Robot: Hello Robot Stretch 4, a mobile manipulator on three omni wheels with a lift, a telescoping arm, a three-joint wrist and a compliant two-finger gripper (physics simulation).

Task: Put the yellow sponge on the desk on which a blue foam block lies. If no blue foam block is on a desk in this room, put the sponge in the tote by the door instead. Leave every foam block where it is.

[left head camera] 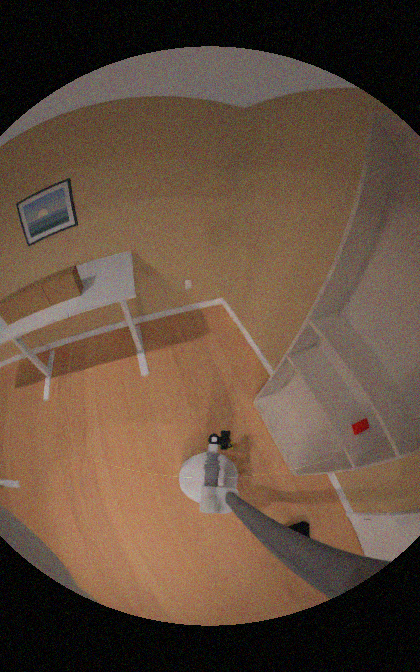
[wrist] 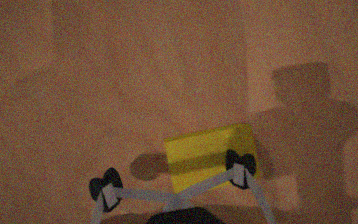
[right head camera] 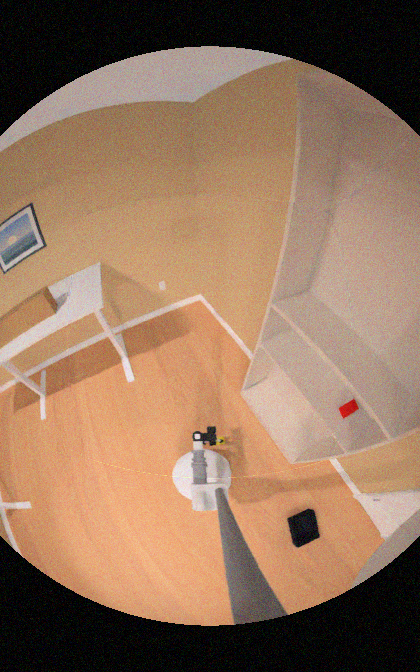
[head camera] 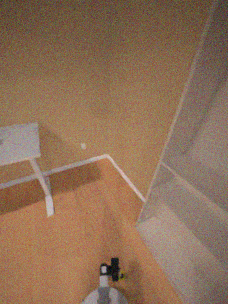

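Note:
The yellow sponge (head camera: 123,276) (left head camera: 230,444) (right head camera: 220,440) (wrist: 192,150) lies on the floor below my gripper (head camera: 115,269) (left head camera: 225,440) (right head camera: 212,436) (wrist: 172,172). The gripper is open. In the wrist view its right fingertip overlaps the sponge's right part, and its left fingertip is over floor left of the sponge. A white desk (head camera: 20,145) (left head camera: 112,280) (right head camera: 82,297) stands at the left wall and bears a brown box (left head camera: 62,289) (right head camera: 32,310). No blue foam block shows on the visible part of its top; the box may hide some of it.
A pale shelf unit (head camera: 154,189) (left head camera: 306,327) (right head camera: 267,320) stands at the right, with a red block (left head camera: 360,426) (right head camera: 349,408) on a shelf. A black box-like object (left head camera: 301,529) (right head camera: 303,528) is on the floor behind right. A white leg (left head camera: 9,483) (right head camera: 17,505) shows at the left edge.

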